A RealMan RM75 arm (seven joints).
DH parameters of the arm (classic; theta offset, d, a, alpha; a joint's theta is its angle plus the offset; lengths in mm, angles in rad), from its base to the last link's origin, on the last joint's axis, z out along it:
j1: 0 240.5 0 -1.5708
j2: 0 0 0 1.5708
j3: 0 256 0 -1.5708
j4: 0 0 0 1.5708
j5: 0 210 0 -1.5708
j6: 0 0 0 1.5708
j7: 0 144 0 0
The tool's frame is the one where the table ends.
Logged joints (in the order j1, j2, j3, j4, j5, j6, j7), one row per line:
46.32 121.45 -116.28 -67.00 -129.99 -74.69 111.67
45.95 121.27 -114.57 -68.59 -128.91 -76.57 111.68
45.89 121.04 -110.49 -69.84 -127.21 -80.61 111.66
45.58 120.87 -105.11 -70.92 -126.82 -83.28 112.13
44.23 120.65 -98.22 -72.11 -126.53 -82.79 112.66
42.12 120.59 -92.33 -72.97 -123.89 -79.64 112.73
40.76 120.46 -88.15 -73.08 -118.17 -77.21 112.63
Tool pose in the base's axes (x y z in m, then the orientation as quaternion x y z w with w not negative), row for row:
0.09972 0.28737 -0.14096 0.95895 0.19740 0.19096 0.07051
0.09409 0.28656 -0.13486 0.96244 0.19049 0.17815 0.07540
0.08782 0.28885 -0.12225 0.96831 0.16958 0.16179 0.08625
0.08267 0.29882 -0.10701 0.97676 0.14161 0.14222 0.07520
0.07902 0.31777 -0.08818 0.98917 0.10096 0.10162 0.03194
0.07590 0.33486 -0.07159 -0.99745 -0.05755 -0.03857 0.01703
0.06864 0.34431 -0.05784 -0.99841 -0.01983 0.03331 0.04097
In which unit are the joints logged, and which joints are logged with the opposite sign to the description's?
The joints are logged in degrees. Opposite sign: none.
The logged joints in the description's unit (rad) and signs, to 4 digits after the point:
0.8084 2.1197 -2.0295 -1.1694 -2.2688 -1.3036 1.9490
0.8020 2.1166 -1.9996 -1.1971 -2.2499 -1.3364 1.9492
0.8009 2.1125 -1.9284 -1.2189 -2.2202 -1.4069 1.9488
0.7955 2.1096 -1.8345 -1.2378 -2.2134 -1.4535 1.9570
0.7720 2.1057 -1.7143 -1.2586 -2.2084 -1.4450 1.9663
0.7351 2.1047 -1.6115 -1.2736 -2.1623 -1.3900 1.9675
0.7114 2.1024 -1.5385 -1.2755 -2.0625 -1.3476 1.9658

